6 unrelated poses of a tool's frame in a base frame.
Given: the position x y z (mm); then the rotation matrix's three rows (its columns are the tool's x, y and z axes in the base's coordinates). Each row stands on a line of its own.
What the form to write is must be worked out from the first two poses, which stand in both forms.
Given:
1:
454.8, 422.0, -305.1
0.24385, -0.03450, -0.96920
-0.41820, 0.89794, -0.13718
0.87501, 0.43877, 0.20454
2:
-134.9, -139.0, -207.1
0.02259, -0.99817, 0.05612
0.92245, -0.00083, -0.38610
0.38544, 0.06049, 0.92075
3:
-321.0, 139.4, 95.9
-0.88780, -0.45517, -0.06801
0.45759, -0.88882, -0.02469
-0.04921, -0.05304, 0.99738
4:
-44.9, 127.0, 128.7
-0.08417, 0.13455, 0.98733
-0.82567, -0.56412, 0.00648
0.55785, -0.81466, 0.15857
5:
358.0, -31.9, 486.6
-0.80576, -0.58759, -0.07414
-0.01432, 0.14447, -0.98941
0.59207, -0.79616, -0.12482
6:
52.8, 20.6, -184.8
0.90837, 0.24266, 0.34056
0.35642, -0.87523, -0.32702
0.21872, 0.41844, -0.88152
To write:
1: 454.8, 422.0, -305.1, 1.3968, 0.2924, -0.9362, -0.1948
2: -134.9, -139.0, -207.1, 1.5995, 0.2234, -0.1647, 0.9607
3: -321.0, 139.4, 95.9, 2.6673, -0.0310, -0.0206, 0.9993
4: -44.9, 127.0, 128.7, 2.4111, -0.6153, 0.3218, -0.7196
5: 358.0, -31.9, 486.6, 2.6749, 0.2147, -0.7403, 0.6370
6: 52.8, 20.6, -184.8, 2.7497, 0.9759, 0.1595, 0.1489
